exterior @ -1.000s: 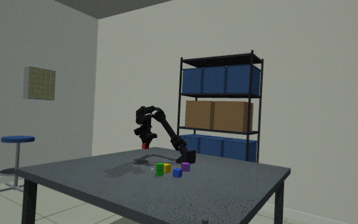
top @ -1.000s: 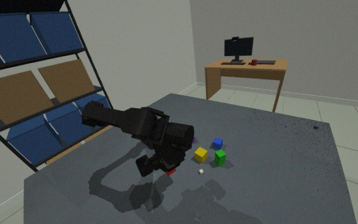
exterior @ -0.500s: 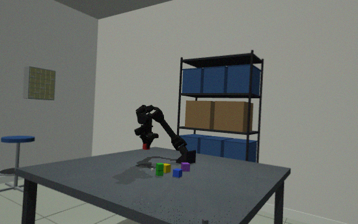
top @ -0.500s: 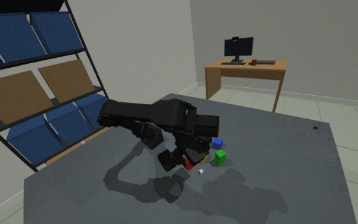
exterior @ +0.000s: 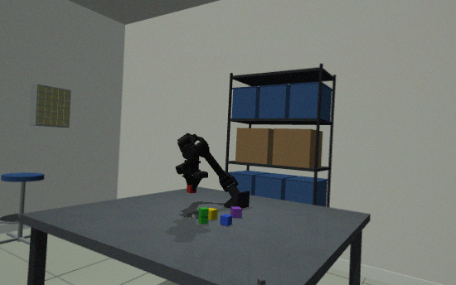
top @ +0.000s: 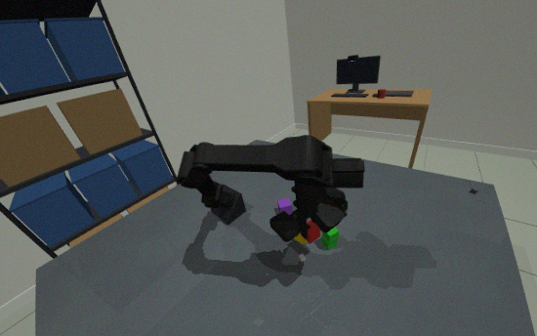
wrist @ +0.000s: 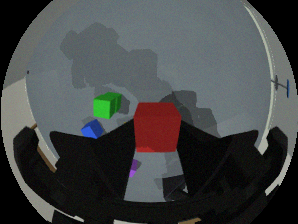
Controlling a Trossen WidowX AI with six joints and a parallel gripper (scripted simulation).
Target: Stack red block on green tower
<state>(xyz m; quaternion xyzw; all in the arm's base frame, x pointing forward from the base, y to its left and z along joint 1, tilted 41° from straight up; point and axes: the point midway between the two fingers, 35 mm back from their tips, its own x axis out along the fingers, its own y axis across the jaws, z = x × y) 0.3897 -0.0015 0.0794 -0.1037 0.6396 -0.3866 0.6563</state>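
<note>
Right now the yellow block is 110 mm below my gripper tip, 70 mm to the left of it and 70 mm behind it. The rest, counted from my gripper tip: red block: 10 mm above; small white cube: 130 mm below, 30 mm behind; blue block: 190 mm to the left, 110 mm below, 20 mm behind.
</note>
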